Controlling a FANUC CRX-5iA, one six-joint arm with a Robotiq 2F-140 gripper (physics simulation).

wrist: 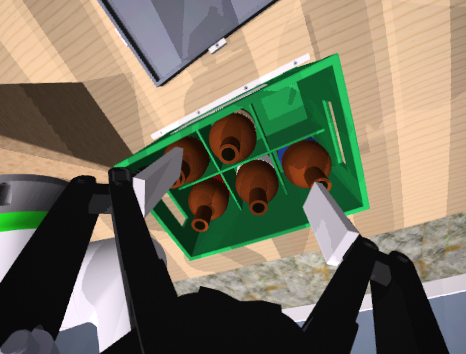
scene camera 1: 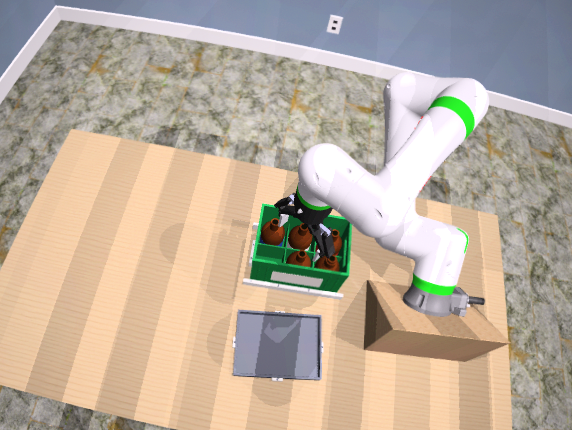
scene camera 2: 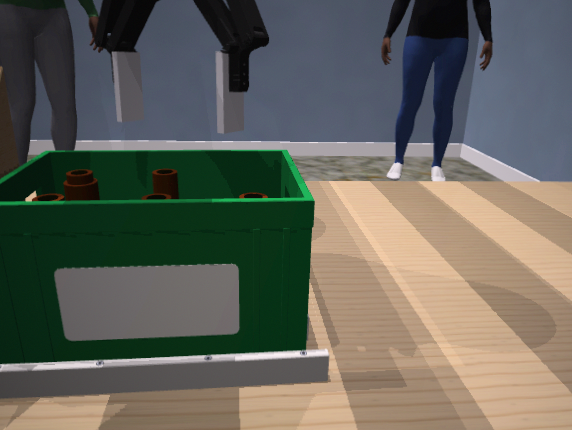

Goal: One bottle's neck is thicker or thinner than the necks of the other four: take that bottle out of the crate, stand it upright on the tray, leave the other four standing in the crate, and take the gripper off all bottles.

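Places are measured from the arm's base along level axes (x ahead, y up, z right), in millimetres.
Where they show: gripper, fingertip midpoint: (wrist: pixel 245 178) (scene camera 1: pixel 299 240) (scene camera 2: pixel 177 125); arm's base, origin of the base link: (wrist: pixel 28 190) (scene camera 1: pixel 427 305).
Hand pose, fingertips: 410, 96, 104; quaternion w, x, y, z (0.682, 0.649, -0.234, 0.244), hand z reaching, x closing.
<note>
Each offset is from my fingertips to the top centre of the thing, as dx, dy, dz. "*": to the spot under its first point.
My gripper (scene camera 1: pixel 300 237) (scene camera 2: pixel 180 126) (wrist: pixel 245 178) is open and empty, above the green crate @(-18, -39, +28) (scene camera 1: pixel 260 272) (scene camera 2: pixel 275 300) (wrist: pixel 352 175), its fingertips clear of the rim. The bottle with the thicker, stepped neck @(-104, -51, -16) (scene camera 1: pixel 328 265) (scene camera 2: pixel 81 191) (wrist: pixel 195 157) stands in the crate's front right compartment in scene camera 1; a finger partly covers it in the wrist view. Beside it stands a brown bottle @(-17, -51, -15) (scene camera 1: pixel 300 259) (scene camera 2: pixel 165 185) (wrist: pixel 232 132). Three more stand in the back row, including the left one @(+71, -51, +74) (scene camera 1: pixel 273 233) (wrist: pixel 306 160). The grey tray (scene camera 1: pixel 250 345) (wrist: pixel 165 20) holds no bottle.
The front left compartment @(* +68, -182, +28) (scene camera 1: pixel 270 254) (wrist: pixel 283 102) is empty. A white rail (scene camera 1: pixel 292 289) (scene camera 2: pixel 165 376) (wrist: pixel 230 95) runs along a long side of the crate. The arm's wooden base block (scene camera 1: pixel 430 345) stands right of crate and tray in scene camera 1.
</note>
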